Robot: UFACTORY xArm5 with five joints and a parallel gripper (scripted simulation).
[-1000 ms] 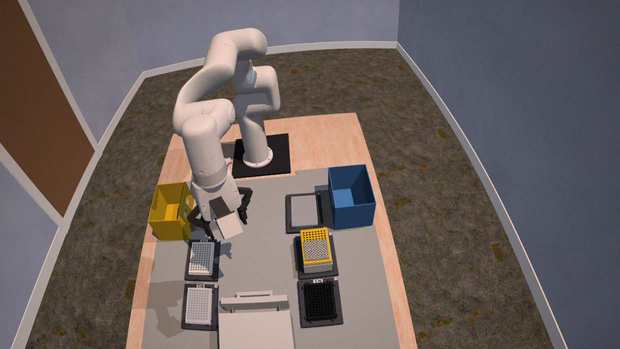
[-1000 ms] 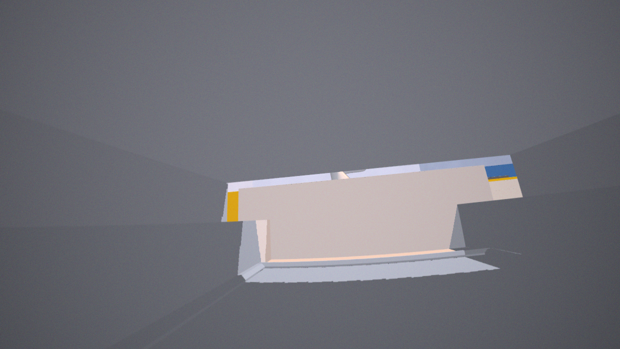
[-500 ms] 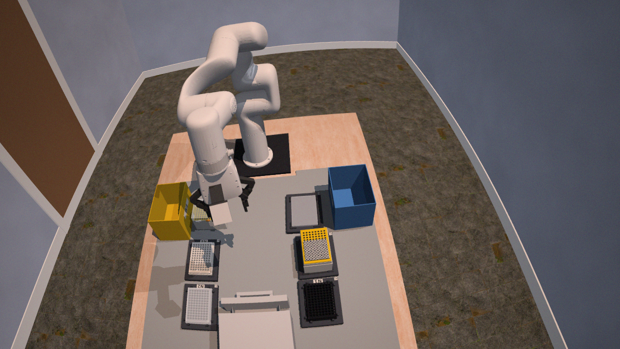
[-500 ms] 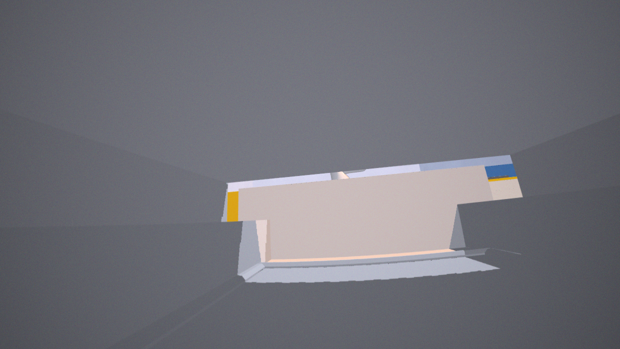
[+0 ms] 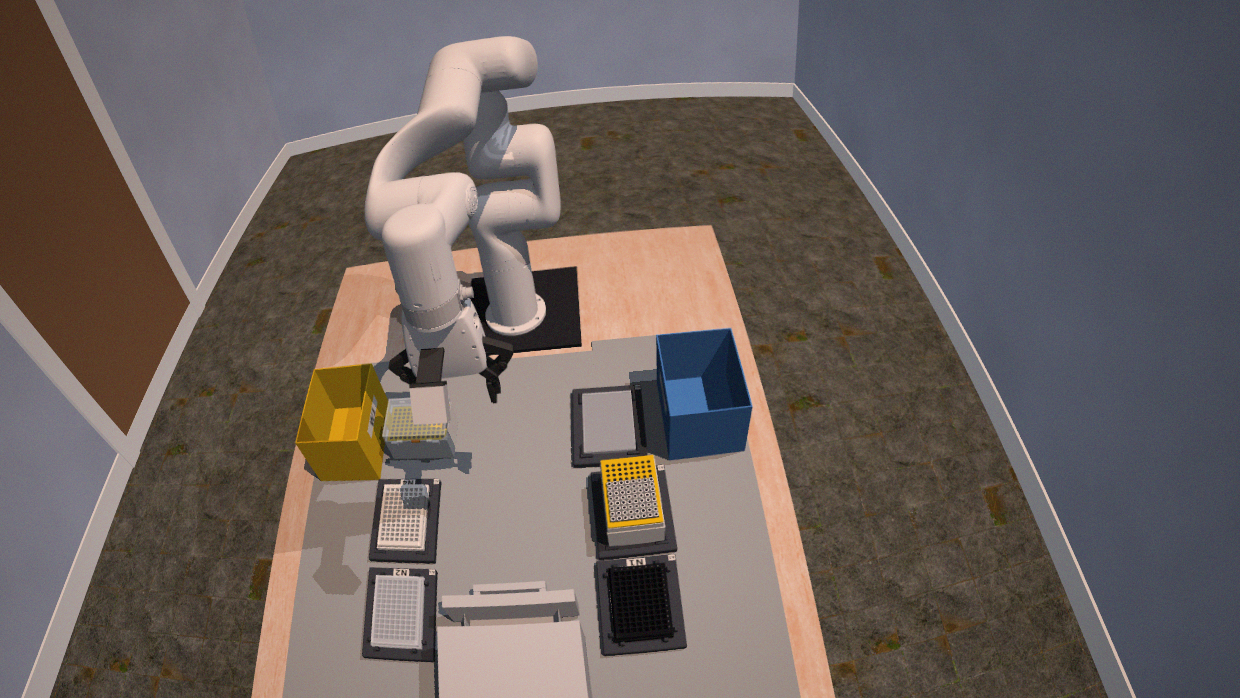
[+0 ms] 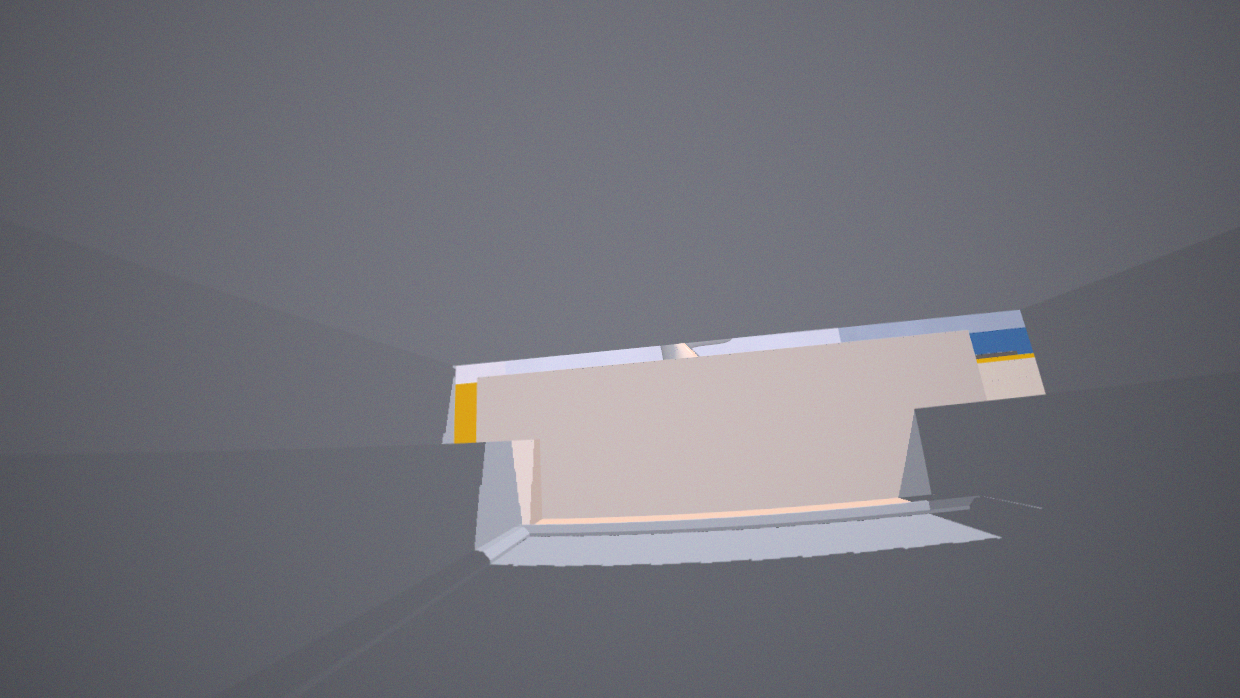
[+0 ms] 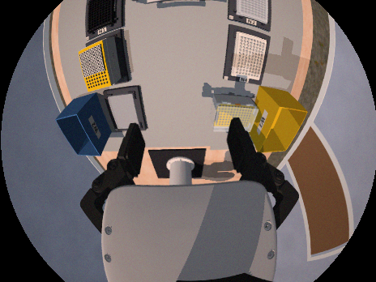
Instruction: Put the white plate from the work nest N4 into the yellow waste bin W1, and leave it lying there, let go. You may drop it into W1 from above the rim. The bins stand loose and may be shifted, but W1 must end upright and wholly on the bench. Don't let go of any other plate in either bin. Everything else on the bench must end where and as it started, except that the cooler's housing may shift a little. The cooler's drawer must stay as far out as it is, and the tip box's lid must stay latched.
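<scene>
Right now my hand is 250 mm above the white plate, 160 mm to the left of it and 50 mm short of it. From my hand the other things lie so: yellow tip box: 210 mm to the left, 210 mm below, 30 mm ahead; then work nest N4: 260 mm below, 160 mm to the right, 50 mm ahead; then black plate: 250 mm below, 220 mm to the left, 200 mm ahead.
</scene>
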